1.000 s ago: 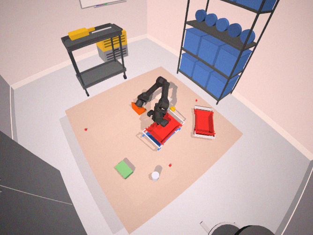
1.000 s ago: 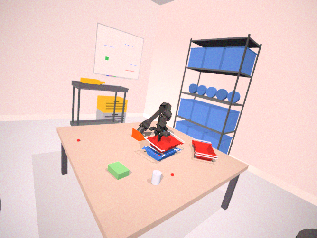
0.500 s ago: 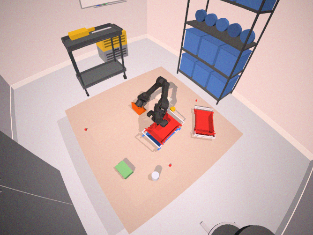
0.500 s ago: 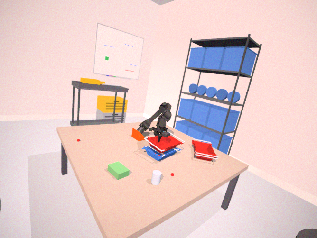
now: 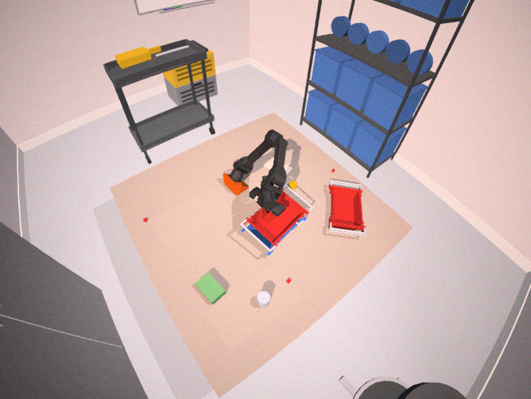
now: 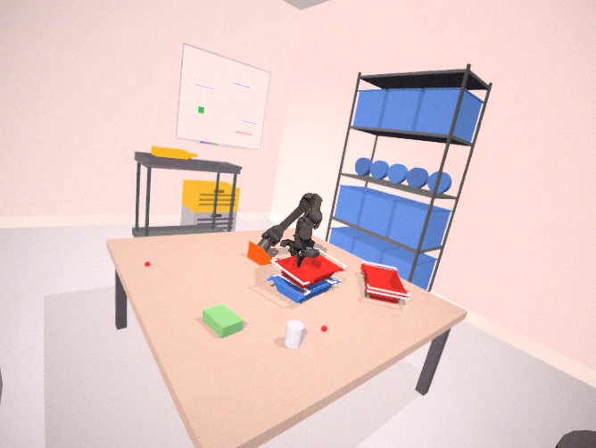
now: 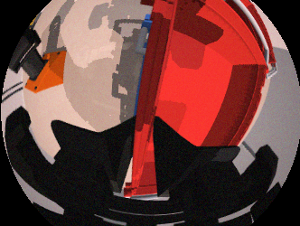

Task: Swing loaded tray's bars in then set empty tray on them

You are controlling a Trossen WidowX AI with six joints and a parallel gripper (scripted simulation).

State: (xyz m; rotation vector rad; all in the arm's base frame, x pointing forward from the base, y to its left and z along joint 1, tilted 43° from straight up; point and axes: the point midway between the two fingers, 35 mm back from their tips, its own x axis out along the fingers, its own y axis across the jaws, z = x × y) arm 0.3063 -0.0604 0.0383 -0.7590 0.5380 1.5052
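Now: the red tray 7 cm ahead of my gripper tip, 2 cm above it and 1 cm to the left of it. The rest, counted from my gripper tip: cream pad (31 cm to the left, 25 cm behind, 9 cm below); yellow puck (28 cm to the left, 9 cm below, 9 cm behind); green block (43 cm to the right, 13 cm ahead, 8 cm below).
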